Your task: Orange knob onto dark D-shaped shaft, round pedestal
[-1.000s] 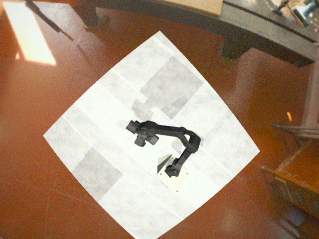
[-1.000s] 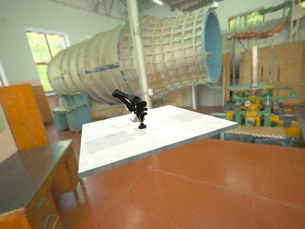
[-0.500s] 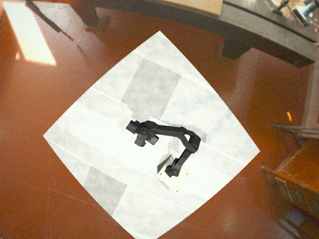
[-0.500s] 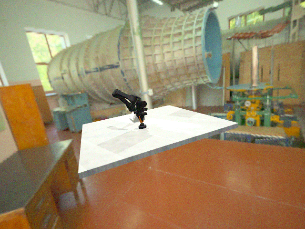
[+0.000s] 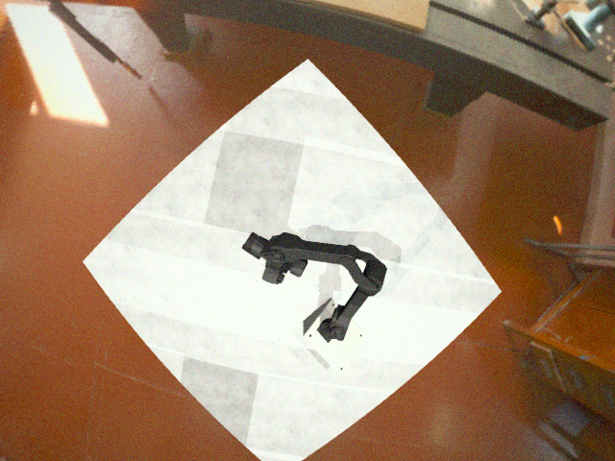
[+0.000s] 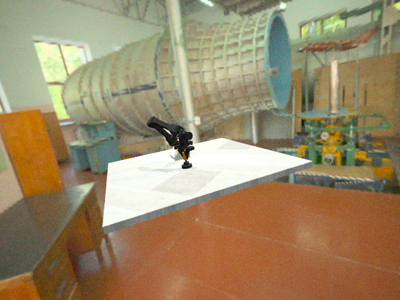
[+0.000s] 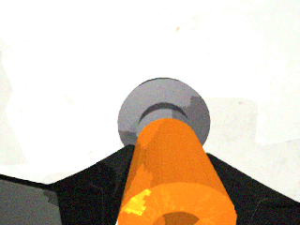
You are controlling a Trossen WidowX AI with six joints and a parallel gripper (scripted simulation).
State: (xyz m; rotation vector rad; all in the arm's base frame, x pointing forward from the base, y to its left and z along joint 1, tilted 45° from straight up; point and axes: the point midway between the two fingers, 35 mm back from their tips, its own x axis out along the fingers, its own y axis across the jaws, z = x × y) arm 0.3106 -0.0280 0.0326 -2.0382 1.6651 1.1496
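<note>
My gripper tip is now 2 cm below the orange knob. Round my gripper tip: pedestal: 4 cm below.
</note>
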